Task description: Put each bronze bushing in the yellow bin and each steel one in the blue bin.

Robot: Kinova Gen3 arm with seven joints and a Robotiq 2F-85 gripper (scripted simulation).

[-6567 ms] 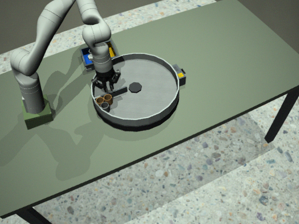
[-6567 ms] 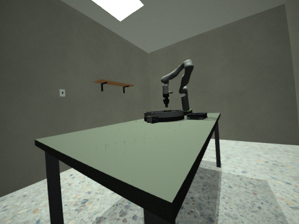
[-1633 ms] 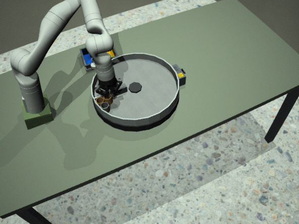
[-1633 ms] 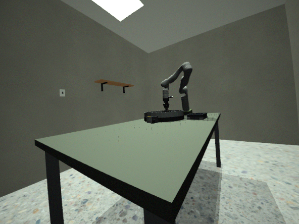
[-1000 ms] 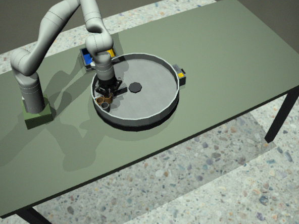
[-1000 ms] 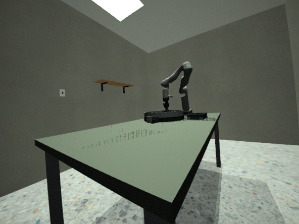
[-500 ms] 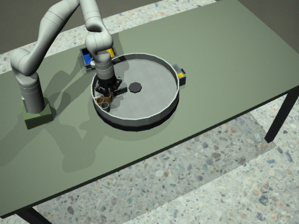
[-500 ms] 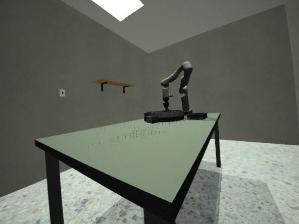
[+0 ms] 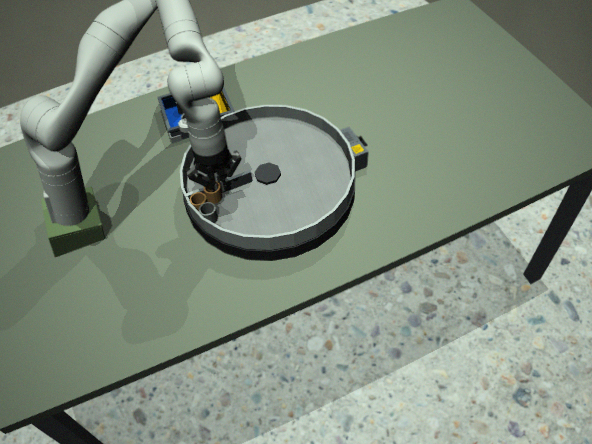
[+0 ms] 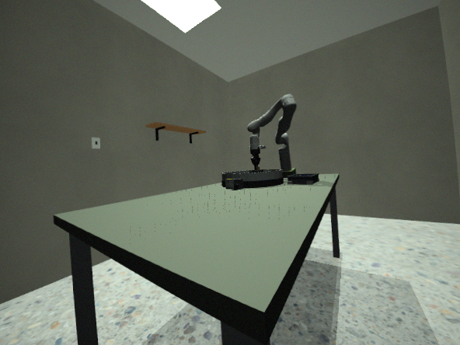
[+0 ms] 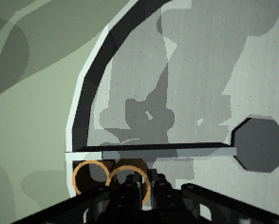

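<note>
Right now my hand is 12 cm short of the turntable, 6 cm above it and 5 cm to the right of it.
</note>
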